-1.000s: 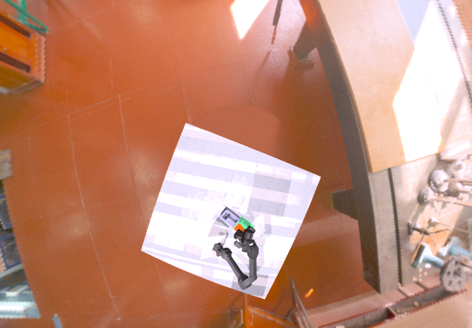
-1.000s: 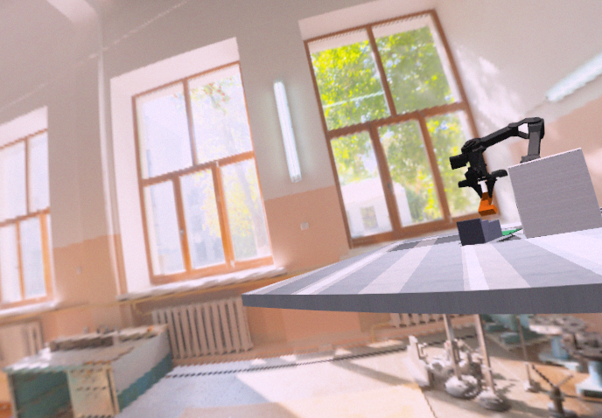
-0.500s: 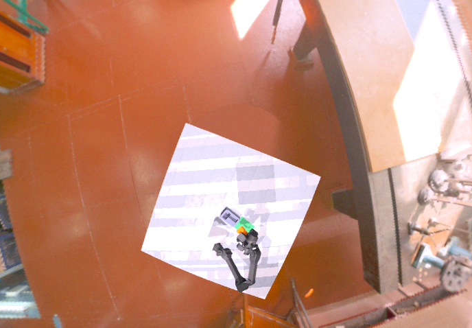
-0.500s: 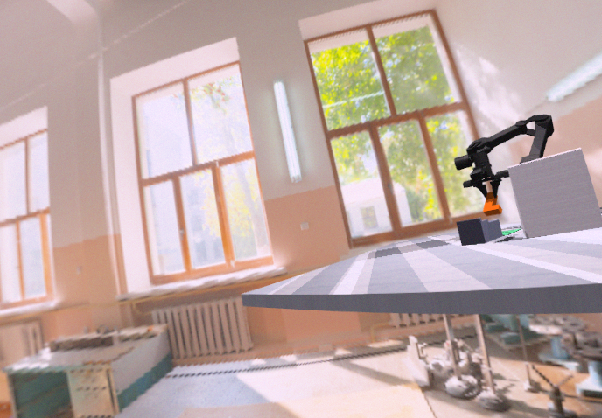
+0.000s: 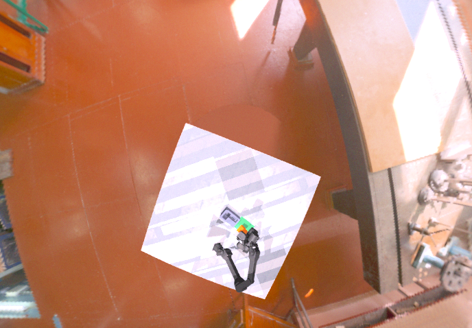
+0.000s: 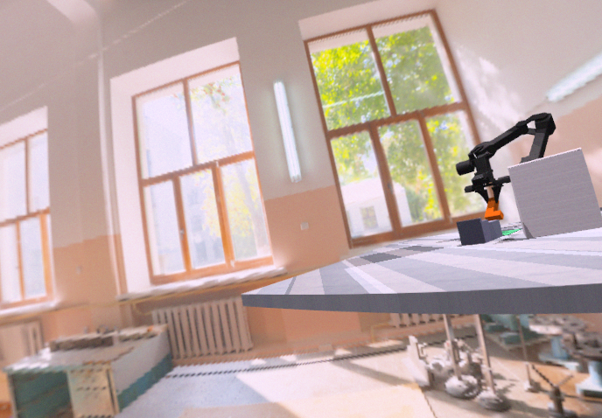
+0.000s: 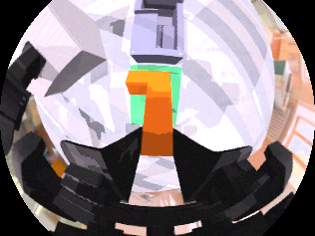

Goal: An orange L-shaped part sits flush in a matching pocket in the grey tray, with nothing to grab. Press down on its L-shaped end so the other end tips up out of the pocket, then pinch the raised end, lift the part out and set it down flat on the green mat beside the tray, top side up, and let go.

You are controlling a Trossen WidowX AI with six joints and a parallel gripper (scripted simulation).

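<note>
My gripper tip is 2 cm to the right of the green mat and 14 cm above it. Also, from my gripper tip: orange L-shaped part (3 cm to the left, 3 cm below).
</note>
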